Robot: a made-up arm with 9 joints. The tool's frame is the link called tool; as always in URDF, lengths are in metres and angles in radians. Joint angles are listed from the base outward.
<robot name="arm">
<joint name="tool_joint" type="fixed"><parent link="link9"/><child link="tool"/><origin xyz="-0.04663 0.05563 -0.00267" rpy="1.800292 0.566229 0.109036"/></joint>
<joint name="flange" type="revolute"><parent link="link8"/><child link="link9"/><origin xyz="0.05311 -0.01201 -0.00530" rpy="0.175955 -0.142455 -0.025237"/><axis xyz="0 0 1"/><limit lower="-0.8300" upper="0.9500"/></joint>
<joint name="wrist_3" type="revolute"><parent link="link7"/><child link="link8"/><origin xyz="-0.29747 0.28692 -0.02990" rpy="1.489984 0.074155 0.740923"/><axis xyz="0 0 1"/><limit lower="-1.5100" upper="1.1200"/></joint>
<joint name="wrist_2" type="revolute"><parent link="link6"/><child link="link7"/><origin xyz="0.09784 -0.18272 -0.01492" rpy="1.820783 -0.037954 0.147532"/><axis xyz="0 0 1"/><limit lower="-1.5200" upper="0.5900"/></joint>
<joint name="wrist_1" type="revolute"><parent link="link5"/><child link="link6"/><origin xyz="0.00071 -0.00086 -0.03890" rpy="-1.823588 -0.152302 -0.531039"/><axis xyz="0 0 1"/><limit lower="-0.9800" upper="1.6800"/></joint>
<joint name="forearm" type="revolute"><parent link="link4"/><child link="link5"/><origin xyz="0.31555 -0.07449 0.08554" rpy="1.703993 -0.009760 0.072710"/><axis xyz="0 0 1"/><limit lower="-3.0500" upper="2.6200"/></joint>
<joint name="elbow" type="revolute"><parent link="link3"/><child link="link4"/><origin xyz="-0.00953 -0.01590 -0.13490" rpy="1.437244 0.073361 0.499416"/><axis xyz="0 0 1"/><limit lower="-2.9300" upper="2.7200"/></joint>
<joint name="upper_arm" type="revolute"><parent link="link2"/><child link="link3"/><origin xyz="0.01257 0.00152 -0.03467" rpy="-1.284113 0.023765 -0.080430"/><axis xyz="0 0 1"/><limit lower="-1.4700" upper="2.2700"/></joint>
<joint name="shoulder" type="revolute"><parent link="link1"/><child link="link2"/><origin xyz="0.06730 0.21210 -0.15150" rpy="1.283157 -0.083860 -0.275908"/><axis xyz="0 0 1"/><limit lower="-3.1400" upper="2.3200"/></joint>
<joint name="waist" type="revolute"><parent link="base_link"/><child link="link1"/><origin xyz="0.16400 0.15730 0.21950" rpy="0.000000 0.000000 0.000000"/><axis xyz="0 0 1"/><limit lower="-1.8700" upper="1.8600"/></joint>
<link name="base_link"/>
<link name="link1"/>
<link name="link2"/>
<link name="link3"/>
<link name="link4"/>
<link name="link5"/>
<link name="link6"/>
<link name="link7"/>
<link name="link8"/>
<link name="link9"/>
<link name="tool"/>
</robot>
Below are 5 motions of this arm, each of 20 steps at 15 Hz.
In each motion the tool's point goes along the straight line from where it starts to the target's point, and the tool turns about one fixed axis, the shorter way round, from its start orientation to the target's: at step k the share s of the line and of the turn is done. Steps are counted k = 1, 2, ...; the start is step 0. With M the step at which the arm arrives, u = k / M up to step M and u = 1 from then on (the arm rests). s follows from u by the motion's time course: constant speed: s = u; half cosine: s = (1 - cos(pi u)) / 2; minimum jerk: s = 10 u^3 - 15 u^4 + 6 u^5.
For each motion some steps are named. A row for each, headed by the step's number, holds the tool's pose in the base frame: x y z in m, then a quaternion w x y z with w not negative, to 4 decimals.
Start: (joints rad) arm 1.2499 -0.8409 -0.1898 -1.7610 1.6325 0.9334 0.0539 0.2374 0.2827
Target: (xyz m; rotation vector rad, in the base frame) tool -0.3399 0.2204 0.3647 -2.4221 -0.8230 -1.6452
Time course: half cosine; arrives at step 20
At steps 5, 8, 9, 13, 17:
5: -0.0446 -0.0730 0.2577 0.5477 -0.7927 -0.0083 -0.2674
8: -0.1134 -0.0046 0.2827 0.4445 -0.8232 -0.0738 -0.3454
9: -0.1398 0.0216 0.2922 0.4022 -0.8301 -0.0985 -0.3733
13: -0.2454 0.1266 0.3305 0.2216 -0.8309 -0.1935 -0.4722
17: -0.3210 0.2017 0.3579 0.0847 -0.8051 -0.2557 -0.5284

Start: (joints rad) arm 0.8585 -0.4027 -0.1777 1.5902 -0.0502 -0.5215 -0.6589 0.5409 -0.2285
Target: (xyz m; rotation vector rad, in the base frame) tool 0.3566 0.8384 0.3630 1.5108 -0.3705 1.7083
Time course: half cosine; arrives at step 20
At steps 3, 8, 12, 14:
3: 0.6346 0.3260 0.2422 0.9030 0.1771 -0.1857 0.3446
8: 0.5491 0.4837 0.2793 0.7930 0.3298 -0.1844 0.4780
12: 0.4582 0.6512 0.3188 0.6301 0.4725 -0.1724 0.5916
14: 0.4172 0.7267 0.3367 0.5435 0.5281 -0.1635 0.6316

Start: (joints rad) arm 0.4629 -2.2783 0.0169 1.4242 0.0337 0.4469 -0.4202 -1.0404 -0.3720
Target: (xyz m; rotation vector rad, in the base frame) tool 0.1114 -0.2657 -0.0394 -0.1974 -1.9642 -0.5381
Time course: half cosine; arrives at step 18
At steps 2, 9, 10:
2: 0.2012 0.0027 -0.4557 0.7054 0.3902 -0.5387 -0.2448
9: 0.1577 -0.1274 -0.2540 0.6435 0.1683 -0.7052 -0.2455
10: 0.1496 -0.1514 -0.2168 0.6262 0.1252 -0.7300 -0.2434

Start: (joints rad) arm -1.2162 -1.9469 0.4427 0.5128 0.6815 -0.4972 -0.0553 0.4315 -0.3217
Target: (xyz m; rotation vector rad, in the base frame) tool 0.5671 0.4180 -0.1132 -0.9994 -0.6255 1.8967
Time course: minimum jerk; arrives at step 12
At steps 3, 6, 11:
3: 0.2794 0.5564 -0.0913 0.0688 -0.4947 -0.5597 0.6613
6: 0.4067 0.4952 -0.1010 0.2404 -0.4684 -0.4368 0.7294
11: 0.5655 0.4188 -0.1131 0.4368 -0.4030 -0.2537 0.7632

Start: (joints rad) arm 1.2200 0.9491 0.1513 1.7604 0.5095 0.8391 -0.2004 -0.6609 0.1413
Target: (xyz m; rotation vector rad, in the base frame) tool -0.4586 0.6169 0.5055 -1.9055 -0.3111 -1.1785
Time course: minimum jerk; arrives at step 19
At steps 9, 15, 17, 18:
9: -0.1945 0.4046 0.5915 0.4810 -0.8009 0.0497 -0.3531
15: -0.4267 0.5913 0.5159 0.4336 -0.7689 -0.1036 -0.4583
17: -0.4538 0.6131 0.5070 0.4270 -0.7633 -0.1213 -0.4695
18: -0.4580 0.6164 0.5057 0.4259 -0.7624 -0.1240 -0.4712

